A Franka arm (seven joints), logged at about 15 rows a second.
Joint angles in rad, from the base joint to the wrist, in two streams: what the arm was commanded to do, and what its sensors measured. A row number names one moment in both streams.
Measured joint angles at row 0: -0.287, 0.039, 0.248, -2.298, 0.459, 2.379, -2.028
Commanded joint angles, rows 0 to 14: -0.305, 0.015, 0.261, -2.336, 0.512, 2.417, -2.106; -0.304, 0.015, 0.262, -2.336, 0.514, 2.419, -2.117; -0.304, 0.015, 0.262, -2.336, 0.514, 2.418, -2.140; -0.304, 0.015, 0.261, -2.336, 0.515, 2.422, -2.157; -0.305, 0.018, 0.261, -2.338, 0.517, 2.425, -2.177; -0.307, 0.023, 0.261, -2.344, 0.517, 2.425, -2.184; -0.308, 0.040, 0.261, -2.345, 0.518, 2.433, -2.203; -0.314, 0.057, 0.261, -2.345, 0.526, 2.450, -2.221; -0.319, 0.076, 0.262, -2.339, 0.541, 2.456, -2.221; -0.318, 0.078, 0.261, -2.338, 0.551, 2.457, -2.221; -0.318, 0.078, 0.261, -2.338, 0.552, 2.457, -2.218; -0.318, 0.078, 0.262, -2.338, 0.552, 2.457, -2.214; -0.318, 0.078, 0.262, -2.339, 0.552, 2.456, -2.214; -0.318, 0.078, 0.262, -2.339, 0.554, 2.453, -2.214; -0.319, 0.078, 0.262, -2.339, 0.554, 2.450, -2.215
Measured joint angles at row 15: -0.299, 0.075, 0.247, -2.332, 0.529, 2.443, -2.184
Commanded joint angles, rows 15 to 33: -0.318, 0.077, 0.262, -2.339, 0.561, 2.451, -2.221; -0.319, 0.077, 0.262, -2.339, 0.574, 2.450, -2.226; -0.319, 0.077, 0.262, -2.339, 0.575, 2.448, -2.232; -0.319, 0.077, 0.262, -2.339, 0.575, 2.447, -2.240; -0.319, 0.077, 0.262, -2.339, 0.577, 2.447, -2.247; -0.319, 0.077, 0.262, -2.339, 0.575, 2.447, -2.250; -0.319, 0.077, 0.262, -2.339, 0.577, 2.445, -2.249; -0.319, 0.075, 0.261, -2.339, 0.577, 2.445, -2.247; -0.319, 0.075, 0.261, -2.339, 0.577, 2.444, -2.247; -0.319, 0.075, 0.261, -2.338, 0.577, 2.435, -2.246; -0.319, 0.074, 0.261, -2.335, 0.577, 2.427, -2.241; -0.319, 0.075, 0.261, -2.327, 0.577, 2.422, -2.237; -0.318, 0.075, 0.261, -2.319, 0.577, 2.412, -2.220; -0.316, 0.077, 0.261, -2.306, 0.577, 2.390, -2.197; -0.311, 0.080, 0.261, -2.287, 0.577, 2.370, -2.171; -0.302, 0.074, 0.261, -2.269, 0.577, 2.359, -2.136; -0.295, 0.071, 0.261, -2.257, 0.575, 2.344, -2.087; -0.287, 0.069, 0.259, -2.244, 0.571, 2.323, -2.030; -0.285, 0.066, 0.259, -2.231, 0.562, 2.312, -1.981
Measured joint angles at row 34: -0.288, 0.074, 0.254, -2.262, 0.555, 2.351, -2.069
